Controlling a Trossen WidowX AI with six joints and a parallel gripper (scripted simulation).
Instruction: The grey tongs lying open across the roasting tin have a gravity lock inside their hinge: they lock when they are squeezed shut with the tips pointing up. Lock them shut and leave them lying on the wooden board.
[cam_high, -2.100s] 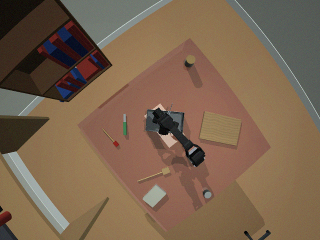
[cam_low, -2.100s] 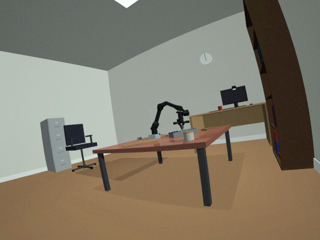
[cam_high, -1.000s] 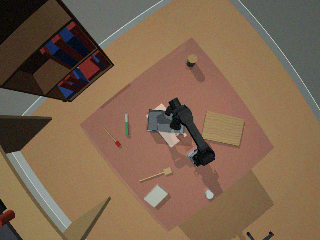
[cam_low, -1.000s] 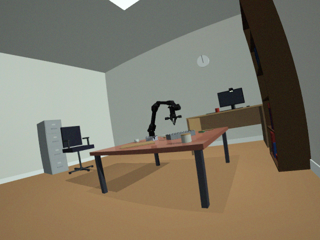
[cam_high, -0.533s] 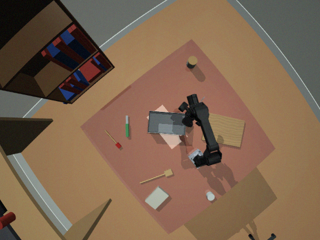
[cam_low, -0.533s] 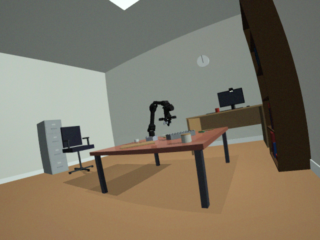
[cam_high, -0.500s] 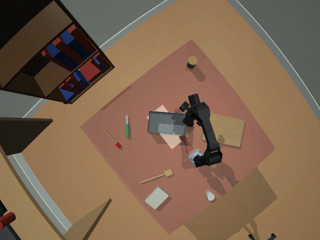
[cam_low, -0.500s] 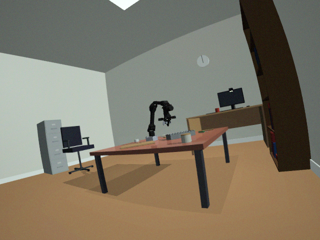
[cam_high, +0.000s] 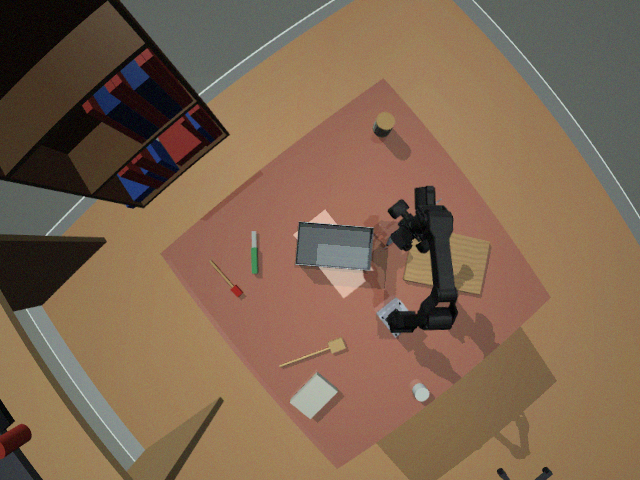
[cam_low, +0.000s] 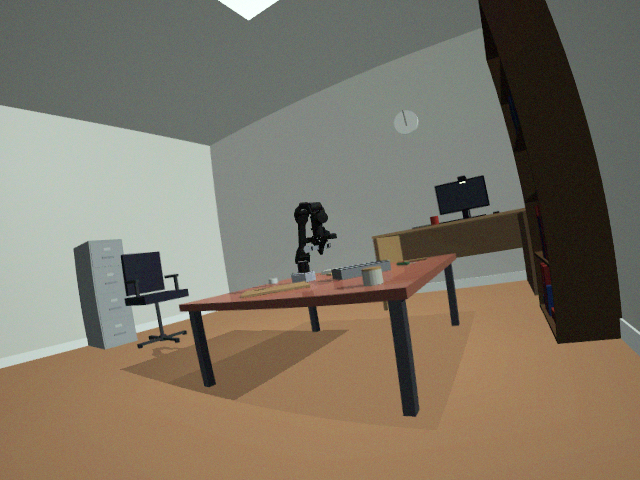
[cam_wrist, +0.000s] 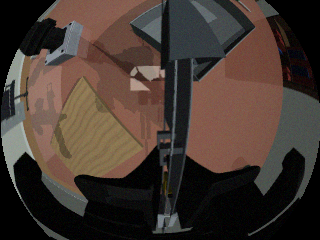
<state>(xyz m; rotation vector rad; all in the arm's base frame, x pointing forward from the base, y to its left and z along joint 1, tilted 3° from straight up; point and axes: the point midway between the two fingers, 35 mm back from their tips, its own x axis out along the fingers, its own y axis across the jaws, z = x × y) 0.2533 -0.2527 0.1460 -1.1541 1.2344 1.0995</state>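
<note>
Right now the wooden board is 27 cm behind my gripper tip, 9 cm to the right of it and 15 cm below it. Round my gripper tip: green-handled tool: 36 cm ahead, 47 cm to the left, 15 cm below; then grey roasting tin: 13 cm ahead, 22 cm to the left, 12 cm below; then cork-topped jar: 34 cm ahead, 30 cm to the right, 12 cm below.
</note>
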